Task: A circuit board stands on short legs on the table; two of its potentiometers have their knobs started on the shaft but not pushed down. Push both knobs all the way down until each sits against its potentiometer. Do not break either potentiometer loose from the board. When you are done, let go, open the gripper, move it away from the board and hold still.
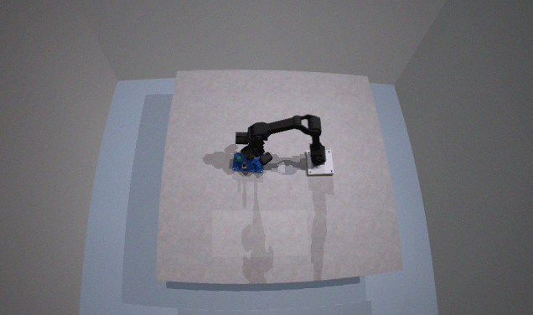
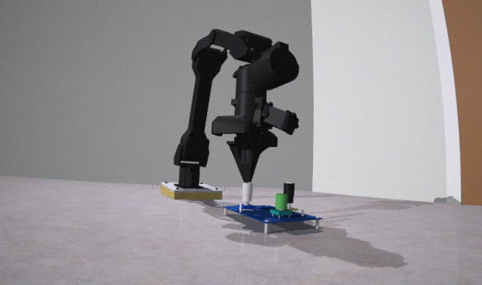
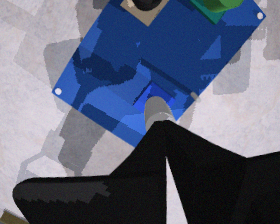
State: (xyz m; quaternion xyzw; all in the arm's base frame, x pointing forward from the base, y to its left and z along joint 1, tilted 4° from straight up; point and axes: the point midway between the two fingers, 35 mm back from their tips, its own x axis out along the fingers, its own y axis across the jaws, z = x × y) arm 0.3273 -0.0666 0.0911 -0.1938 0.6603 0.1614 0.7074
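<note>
The potentiometer knob is 10 mm below my gripper tip.
</note>
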